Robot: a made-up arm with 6 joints. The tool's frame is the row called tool.
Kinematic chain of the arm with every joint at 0, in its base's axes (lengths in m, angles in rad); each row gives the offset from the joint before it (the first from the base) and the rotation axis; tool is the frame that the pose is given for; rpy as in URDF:
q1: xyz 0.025 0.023 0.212 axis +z
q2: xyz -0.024 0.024 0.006 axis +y
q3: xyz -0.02 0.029 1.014 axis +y
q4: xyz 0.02 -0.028 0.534 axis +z
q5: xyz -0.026 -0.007 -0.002 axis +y
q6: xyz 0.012 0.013 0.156 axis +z
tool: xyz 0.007 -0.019 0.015 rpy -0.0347 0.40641 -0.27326
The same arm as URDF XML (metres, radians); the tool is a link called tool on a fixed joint. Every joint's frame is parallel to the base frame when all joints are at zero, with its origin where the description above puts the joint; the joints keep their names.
<robot name="arm">
  <joint name="q1" type="continuous">
    <parent link="base"/>
    <child link="link1"/>
    <origin xyz="0.025 0.023 0.212"/>
    <axis xyz="0 0 1"/>
  </joint>
  <joint name="q2" type="continuous">
    <parent link="link1"/>
    <child link="link2"/>
    <origin xyz="-0.024 0.024 0.006"/>
    <axis xyz="0 1 0"/>
  </joint>
  <joint name="q3" type="continuous">
    <parent link="link2"/>
    <child link="link3"/>
    <origin xyz="-0.02 0.029 1.014"/>
    <axis xyz="0 1 0"/>
  </joint>
  <joint name="q4" type="continuous">
    <parent link="link3"/>
    <child link="link4"/>
    <origin xyz="0.02 -0.028 0.534"/>
    <axis xyz="0 0 1"/>
  </joint>
  <joint name="q5" type="continuous">
    <parent link="link4"/>
    <child link="link5"/>
    <origin xyz="-0.026 -0.007 -0.002"/>
    <axis xyz="0 1 0"/>
  </joint>
  <joint name="q6" type="continuous">
    <parent link="link5"/>
    <child link="link6"/>
    <origin xyz="0.012 0.013 0.156"/>
    <axis xyz="0 0 1"/>
  </joint>
  <joint name="tool_fixed" type="fixed">
    <parent link="link6"/>
    <child link="tool"/>
    <origin xyz="0.007 -0.019 0.015" rpy="-0.0347 0.4064 -0.2733"/>
  </joint>
  <link name="base"/>
  <link name="link1"/>
  <link name="link2"/>
  <link name="link3"/>
  <link name="link4"/>
  <link name="link5"/>
  <link name="link6"/>
  <link name="tool"/>
</robot>

